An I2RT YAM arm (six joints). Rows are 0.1 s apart.
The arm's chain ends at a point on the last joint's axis. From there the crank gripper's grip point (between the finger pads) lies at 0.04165 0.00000 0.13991 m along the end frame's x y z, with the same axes.
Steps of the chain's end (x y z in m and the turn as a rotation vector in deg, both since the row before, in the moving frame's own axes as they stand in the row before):
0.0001, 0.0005, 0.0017, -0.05, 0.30, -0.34
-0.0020, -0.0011, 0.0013, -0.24, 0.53, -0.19
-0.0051, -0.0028, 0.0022, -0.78, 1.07, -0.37
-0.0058, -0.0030, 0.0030, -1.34, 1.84, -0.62
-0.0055, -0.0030, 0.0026, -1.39, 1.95, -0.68
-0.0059, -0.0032, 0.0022, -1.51, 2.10, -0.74
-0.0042, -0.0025, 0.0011, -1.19, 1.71, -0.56
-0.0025, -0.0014, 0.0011, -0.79, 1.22, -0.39
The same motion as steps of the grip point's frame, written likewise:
0.0008, 0.0004, 0.0015, -0.05, 0.30, -0.34
-0.0007, -0.0007, 0.0009, -0.24, 0.53, -0.19
-0.0025, -0.0012, 0.0014, -0.78, 1.07, -0.37
-0.0013, -0.0002, 0.0016, -1.34, 1.84, -0.62
-0.0007, -0.0001, 0.0011, -1.39, 1.95, -0.68
-0.0008, -0.0001, 0.0005, -1.51, 2.10, -0.74
0.0000, 0.0000, -0.0002, -1.19, 1.71, -0.56
0.0005, 0.0002, 0.0002, -0.79, 1.22, -0.39

